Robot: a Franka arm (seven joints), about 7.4 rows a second.
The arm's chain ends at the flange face. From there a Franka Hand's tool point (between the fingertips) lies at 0.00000 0.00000 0.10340 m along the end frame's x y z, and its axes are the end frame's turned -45 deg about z.
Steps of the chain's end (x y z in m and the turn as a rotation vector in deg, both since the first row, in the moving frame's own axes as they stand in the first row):
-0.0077, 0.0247, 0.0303, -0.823, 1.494, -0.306
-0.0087, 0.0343, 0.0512, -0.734, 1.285, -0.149
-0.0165, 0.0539, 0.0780, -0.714, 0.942, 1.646
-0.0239, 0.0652, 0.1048, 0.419, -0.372, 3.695
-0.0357, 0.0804, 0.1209, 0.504, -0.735, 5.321
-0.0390, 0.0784, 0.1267, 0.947, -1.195, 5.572
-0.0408, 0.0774, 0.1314, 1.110, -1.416, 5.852
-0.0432, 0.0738, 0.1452, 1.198, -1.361, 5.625
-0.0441, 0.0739, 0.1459, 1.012, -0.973, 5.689
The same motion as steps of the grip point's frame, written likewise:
-0.0220, 0.0150, 0.0303, -1.638, 0.474, -0.306
-0.0297, 0.0207, 0.0512, -1.428, 0.390, -0.149
-0.0495, 0.0286, 0.0780, -1.171, 0.161, 1.646
-0.0629, 0.0282, 0.1048, 0.559, 0.033, 3.695
-0.0823, 0.0300, 0.1209, 0.876, -0.163, 5.321
-0.0832, 0.0251, 0.1267, 1.515, -0.175, 5.572
-0.0838, 0.0226, 0.1313, 1.786, -0.216, 5.852
-0.0828, 0.0184, 0.1451, 1.809, -0.115, 5.625
-0.0833, 0.0185, 0.1459, 1.404, 0.028, 5.689

